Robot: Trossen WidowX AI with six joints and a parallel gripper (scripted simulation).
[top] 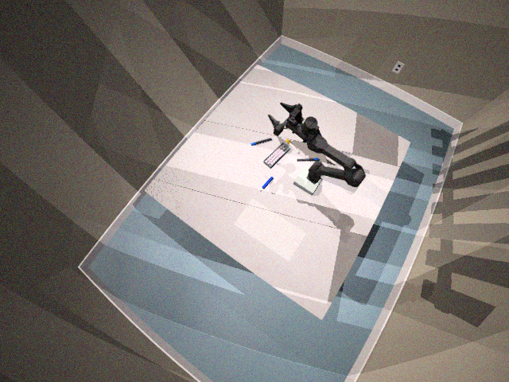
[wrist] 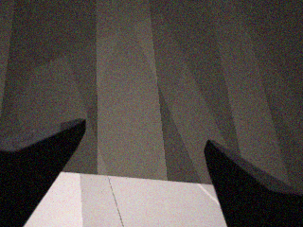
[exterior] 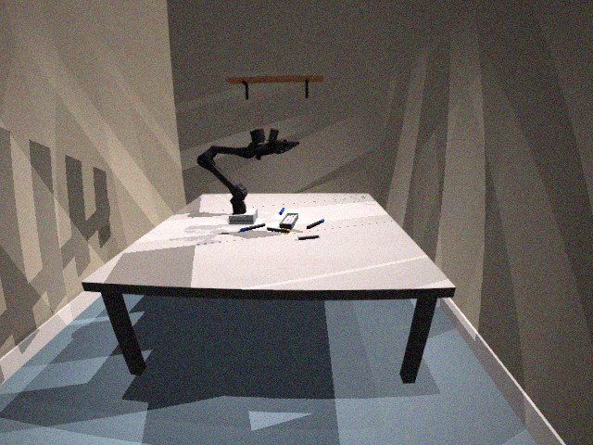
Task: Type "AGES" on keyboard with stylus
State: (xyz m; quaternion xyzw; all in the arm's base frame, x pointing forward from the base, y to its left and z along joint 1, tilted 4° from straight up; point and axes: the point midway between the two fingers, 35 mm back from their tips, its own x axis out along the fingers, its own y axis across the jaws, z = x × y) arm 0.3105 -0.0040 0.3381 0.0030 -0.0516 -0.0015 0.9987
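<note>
Now: the stylus 410 mm below my gripper tip, 220 mm to the left of it and 120 mm behind it.
</note>
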